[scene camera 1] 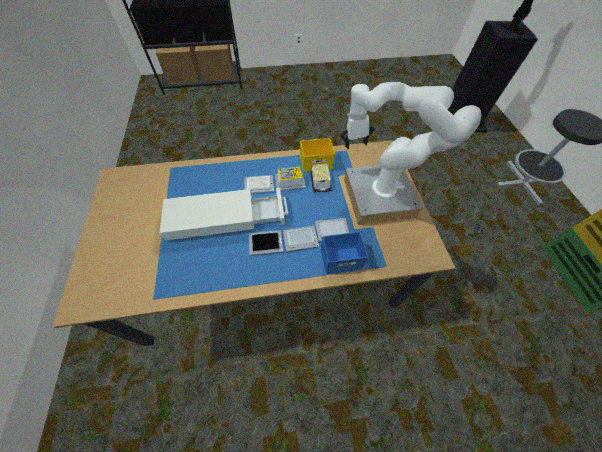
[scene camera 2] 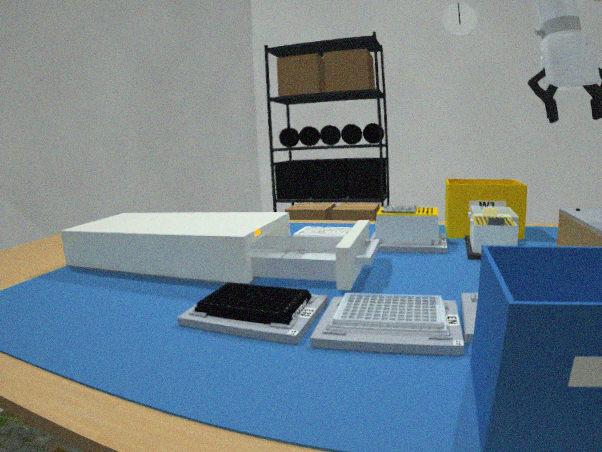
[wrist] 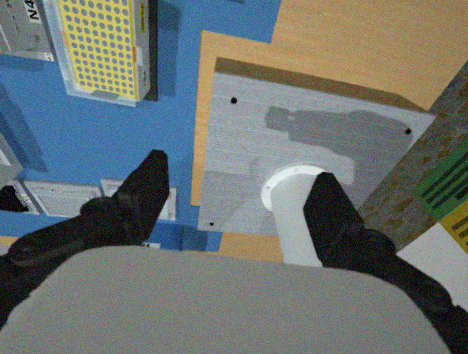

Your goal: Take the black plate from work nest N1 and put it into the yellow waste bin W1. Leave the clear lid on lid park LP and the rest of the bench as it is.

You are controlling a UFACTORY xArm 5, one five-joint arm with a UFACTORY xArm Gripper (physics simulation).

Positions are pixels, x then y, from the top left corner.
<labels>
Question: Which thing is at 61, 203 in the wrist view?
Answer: A white plate.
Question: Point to a lidded tip box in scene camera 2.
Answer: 480, 235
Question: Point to a white plate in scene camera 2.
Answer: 379, 314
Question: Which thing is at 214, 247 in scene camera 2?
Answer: A long white device.
</labels>
